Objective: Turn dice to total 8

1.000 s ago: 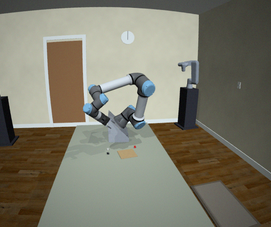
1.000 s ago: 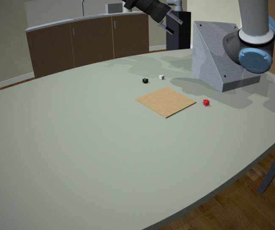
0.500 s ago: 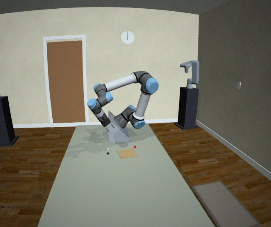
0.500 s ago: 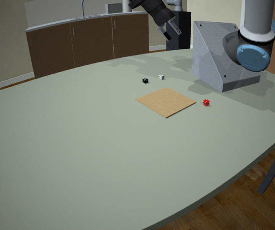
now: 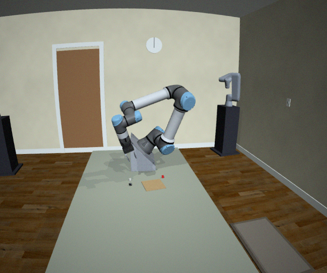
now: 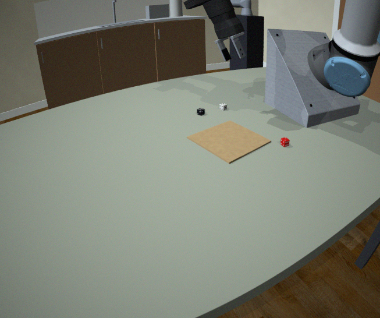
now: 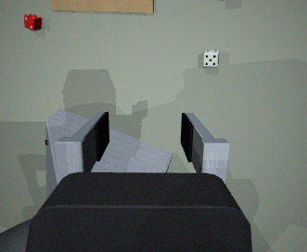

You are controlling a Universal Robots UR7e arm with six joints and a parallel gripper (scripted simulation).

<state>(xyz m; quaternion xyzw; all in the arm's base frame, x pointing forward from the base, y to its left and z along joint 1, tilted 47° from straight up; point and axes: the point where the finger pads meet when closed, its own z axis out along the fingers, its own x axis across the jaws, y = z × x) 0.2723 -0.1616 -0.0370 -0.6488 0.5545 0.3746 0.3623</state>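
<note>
Right now the white die is 1 cm ahead of my hand, 2 cm to the right of it and 17 cm below it. Also, from my hand: tan mat (12 cm ahead, 13 cm to the left, 17 cm below); then red die (3 cm ahead, 22 cm to the left, 17 cm below).
</note>
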